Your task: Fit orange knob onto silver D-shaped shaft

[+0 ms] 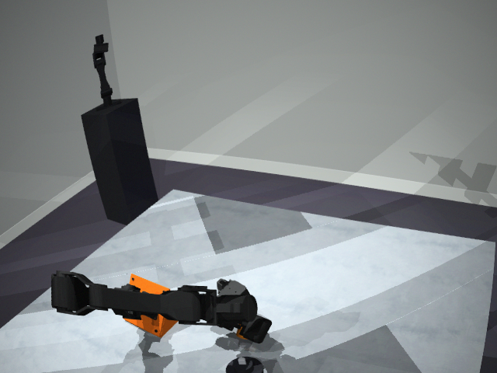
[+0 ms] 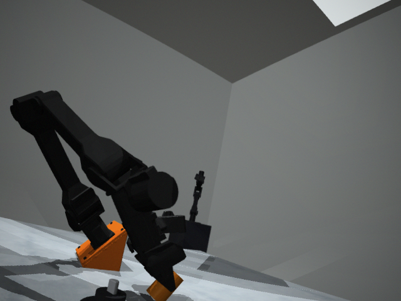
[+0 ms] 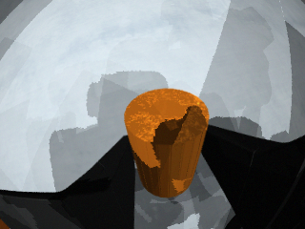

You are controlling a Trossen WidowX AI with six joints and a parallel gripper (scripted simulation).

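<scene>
Right now the orange knob is 10 mm above my gripper tip. From my gripper tip the other things lie so: round dark pedestal: 60 mm ahead, 130 mm to the right.
</scene>
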